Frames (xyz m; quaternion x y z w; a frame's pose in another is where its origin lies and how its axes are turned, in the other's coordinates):
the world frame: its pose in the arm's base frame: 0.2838 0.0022 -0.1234 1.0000 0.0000 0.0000 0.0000
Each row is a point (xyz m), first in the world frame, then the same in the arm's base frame.
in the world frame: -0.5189 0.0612 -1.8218
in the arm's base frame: -0.2351 -0.0590 1.6984
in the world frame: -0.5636 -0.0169 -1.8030
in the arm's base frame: -0.2798 0.0191 1.6796
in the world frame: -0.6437 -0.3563 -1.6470
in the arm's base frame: -0.3599 0.3585 1.5236
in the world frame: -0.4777 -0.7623 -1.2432
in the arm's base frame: -0.1939 0.7645 1.1198
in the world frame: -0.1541 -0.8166 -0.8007
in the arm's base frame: 0.1297 0.8188 0.6773
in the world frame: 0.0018 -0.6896 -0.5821
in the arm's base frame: 0.2856 0.6918 0.4587
